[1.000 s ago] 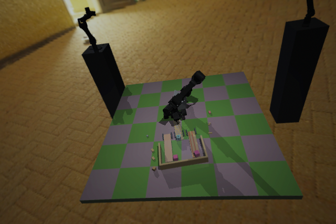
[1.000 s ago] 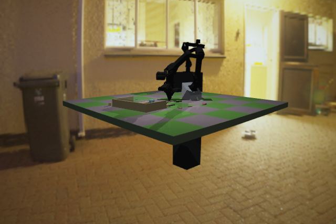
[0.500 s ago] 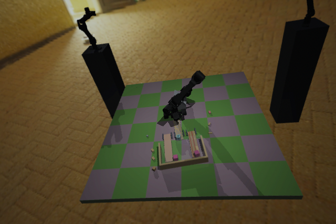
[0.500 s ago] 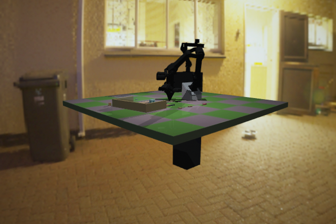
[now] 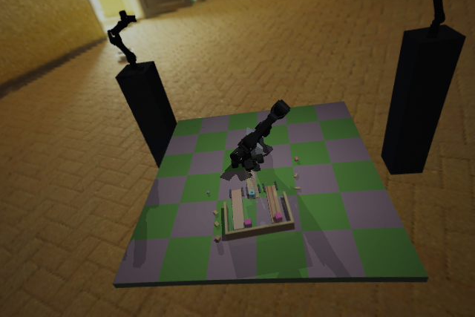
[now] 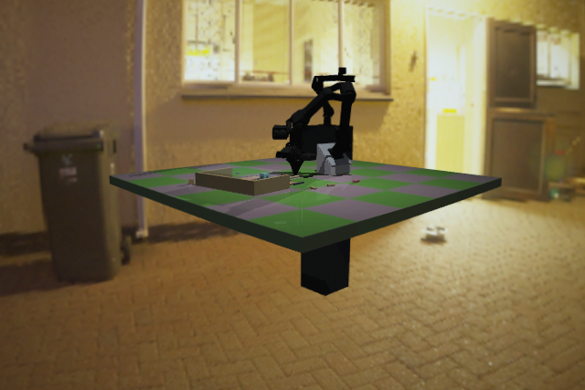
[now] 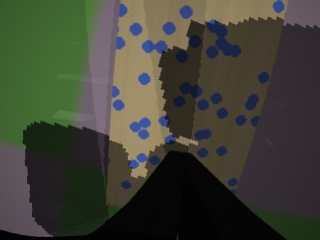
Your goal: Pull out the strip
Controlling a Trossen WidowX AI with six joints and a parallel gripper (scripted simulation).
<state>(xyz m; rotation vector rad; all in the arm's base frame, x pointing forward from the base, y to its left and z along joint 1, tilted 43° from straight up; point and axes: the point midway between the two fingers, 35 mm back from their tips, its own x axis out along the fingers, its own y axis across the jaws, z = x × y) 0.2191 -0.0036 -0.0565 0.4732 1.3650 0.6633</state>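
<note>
The labelled cube is 19 cm ahead of my gripper tip, 3 cm to the left of it and 2 cm above it.
</note>
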